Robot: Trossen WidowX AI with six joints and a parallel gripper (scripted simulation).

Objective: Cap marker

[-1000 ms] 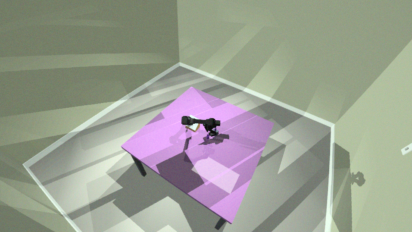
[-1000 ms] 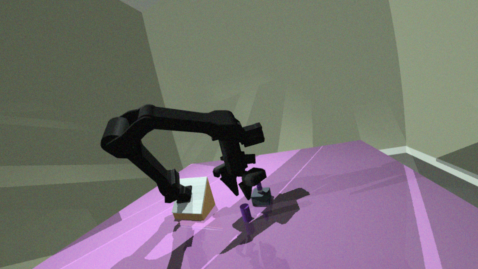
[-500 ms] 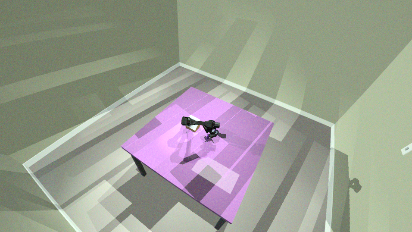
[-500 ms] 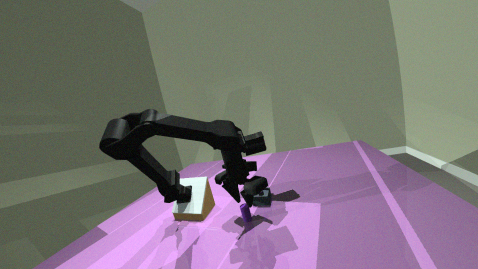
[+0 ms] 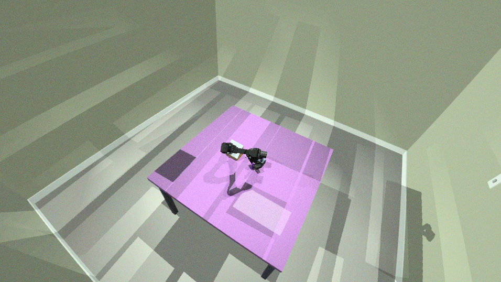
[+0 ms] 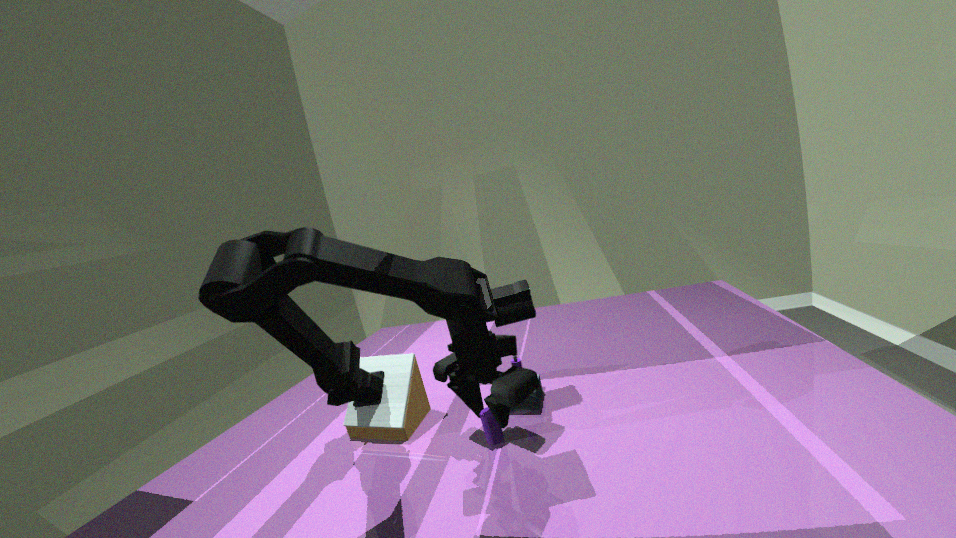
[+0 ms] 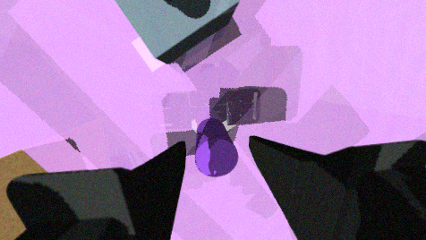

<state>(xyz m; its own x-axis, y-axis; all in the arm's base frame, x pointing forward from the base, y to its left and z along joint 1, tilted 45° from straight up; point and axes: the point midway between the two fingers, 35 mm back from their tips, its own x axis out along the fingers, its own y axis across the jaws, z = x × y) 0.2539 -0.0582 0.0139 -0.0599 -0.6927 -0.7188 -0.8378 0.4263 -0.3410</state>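
Right now my gripper tip is 1 cm above the purple cap. Round my gripper tip: dark grey-green holder block: 4 cm ahead, 10 cm to the left, 1 cm below.
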